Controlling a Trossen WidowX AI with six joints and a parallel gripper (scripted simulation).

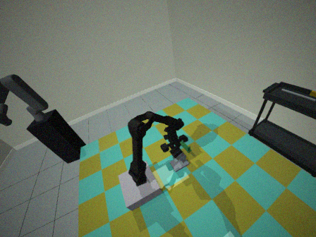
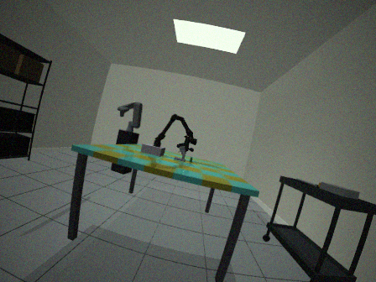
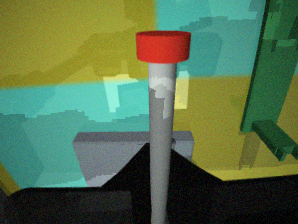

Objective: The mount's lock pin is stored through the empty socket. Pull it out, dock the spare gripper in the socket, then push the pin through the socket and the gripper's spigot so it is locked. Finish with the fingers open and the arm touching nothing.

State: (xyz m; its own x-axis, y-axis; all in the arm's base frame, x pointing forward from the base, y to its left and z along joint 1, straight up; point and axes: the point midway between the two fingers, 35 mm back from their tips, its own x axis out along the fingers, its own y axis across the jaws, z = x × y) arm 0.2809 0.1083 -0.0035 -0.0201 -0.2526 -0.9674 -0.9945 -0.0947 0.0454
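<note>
Now: gripper tip 60 mm to the left of the socket. The rest, counted from my gripper tip: spare gripper: 80 mm above, 60 mm to the right, 10 mm behind; then green stand: 90 mm ahead, 60 mm to the left, 20 mm below.
</note>
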